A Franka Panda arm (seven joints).
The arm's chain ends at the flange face. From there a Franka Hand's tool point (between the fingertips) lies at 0.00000 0.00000 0.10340 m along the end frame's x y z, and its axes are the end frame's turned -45 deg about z.
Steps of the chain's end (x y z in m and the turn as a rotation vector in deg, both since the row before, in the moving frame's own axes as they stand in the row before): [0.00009 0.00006 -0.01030 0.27 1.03 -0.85]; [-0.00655 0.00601 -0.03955 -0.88 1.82 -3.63]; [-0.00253 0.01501 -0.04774 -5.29 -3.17 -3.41]
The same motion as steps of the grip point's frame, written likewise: [0.00169 0.00106 -0.01032 -0.54 0.92 -0.85]; [-0.00757 0.00302 -0.03961 -1.91 0.66 -3.63]; [-0.02309 0.01184 -0.04834 -1.50 -5.98 -3.41]
